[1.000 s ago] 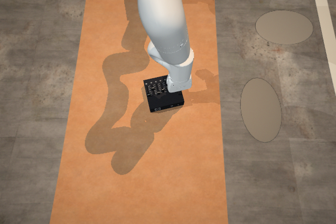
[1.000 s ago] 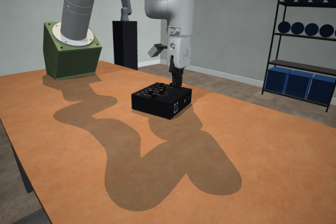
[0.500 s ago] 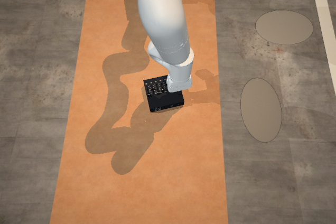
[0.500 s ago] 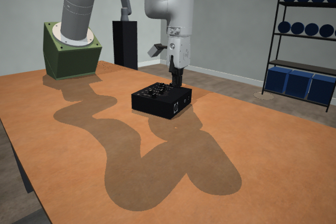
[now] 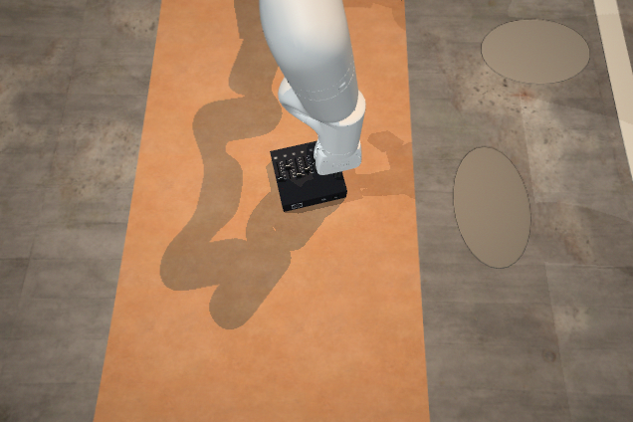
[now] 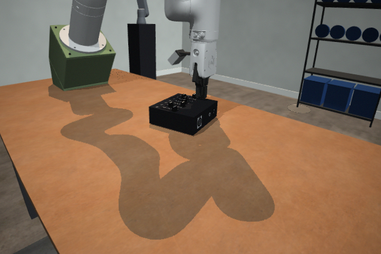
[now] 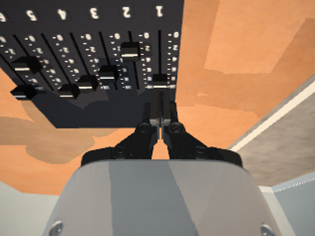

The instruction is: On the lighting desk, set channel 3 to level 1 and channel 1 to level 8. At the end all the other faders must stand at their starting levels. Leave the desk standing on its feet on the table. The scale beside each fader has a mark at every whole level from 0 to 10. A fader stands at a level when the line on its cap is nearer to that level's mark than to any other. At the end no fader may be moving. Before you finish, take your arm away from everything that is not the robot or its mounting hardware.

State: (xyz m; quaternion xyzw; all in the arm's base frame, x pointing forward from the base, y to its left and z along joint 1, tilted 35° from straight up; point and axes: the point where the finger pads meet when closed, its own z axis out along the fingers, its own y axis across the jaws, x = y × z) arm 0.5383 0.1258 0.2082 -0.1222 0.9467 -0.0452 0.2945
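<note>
Now: the channel 1 cap 2 cm behind my hand, 1 cm to the right of it and 2 cm below it. From my hand the other things lie so: channel 2 cap (4 cm behind, 3 cm to the right, 2 cm below); then channel 3 cap (2 cm behind, 5 cm to the right, 2 cm below).
</note>
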